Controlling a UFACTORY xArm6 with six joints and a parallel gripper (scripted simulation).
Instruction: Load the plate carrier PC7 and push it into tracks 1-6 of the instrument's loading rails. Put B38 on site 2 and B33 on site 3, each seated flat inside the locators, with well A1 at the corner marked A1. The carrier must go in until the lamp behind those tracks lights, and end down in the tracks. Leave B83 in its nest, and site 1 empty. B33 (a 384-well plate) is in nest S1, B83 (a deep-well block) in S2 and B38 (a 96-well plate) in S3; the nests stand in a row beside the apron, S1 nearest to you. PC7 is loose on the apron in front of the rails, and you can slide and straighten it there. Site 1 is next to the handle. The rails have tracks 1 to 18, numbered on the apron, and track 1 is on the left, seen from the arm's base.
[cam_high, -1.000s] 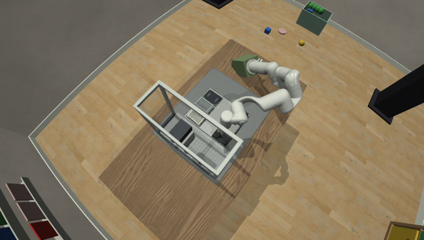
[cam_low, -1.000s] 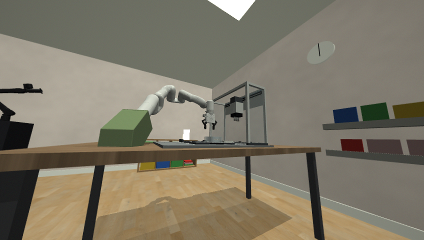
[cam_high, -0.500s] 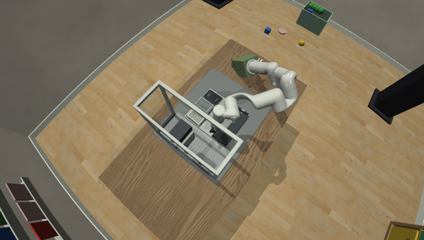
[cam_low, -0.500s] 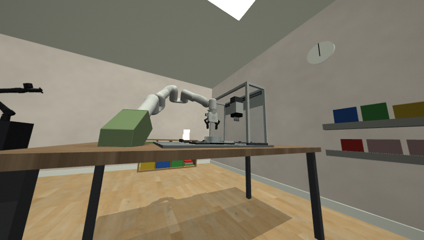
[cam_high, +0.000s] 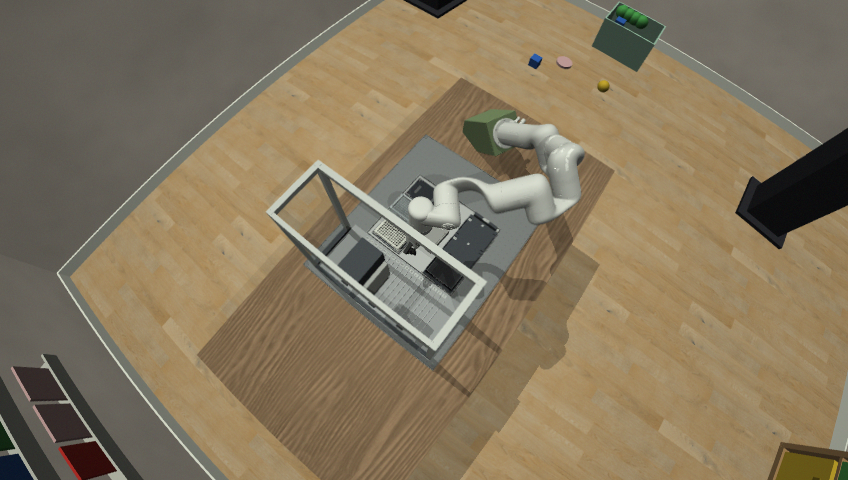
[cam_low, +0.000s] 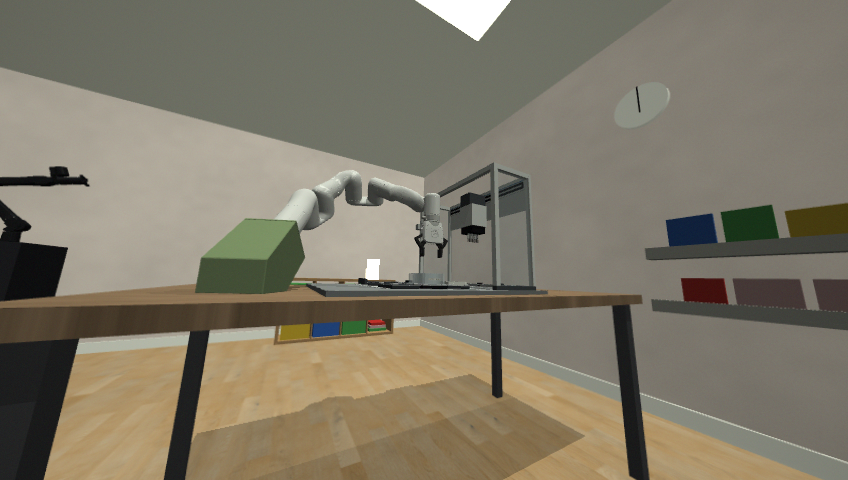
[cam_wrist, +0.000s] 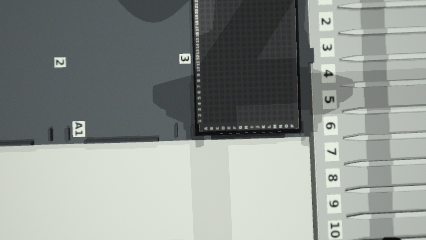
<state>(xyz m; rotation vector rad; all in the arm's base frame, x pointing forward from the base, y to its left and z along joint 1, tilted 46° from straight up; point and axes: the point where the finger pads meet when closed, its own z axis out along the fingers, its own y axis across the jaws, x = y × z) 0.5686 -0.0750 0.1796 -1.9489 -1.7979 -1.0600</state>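
Now: hand 10 mm short of the white 96-well plate, 140 mm to the left of it and 120 mm above it. Also, from my hand: deep-well block (100 mm behind, 160 mm to the right, 110 mm below); dark 384-well plate (10 mm behind, 120 mm to the left, 120 mm below); dark plate carrier (120 mm behind, 110 mm to the left, 130 mm below).
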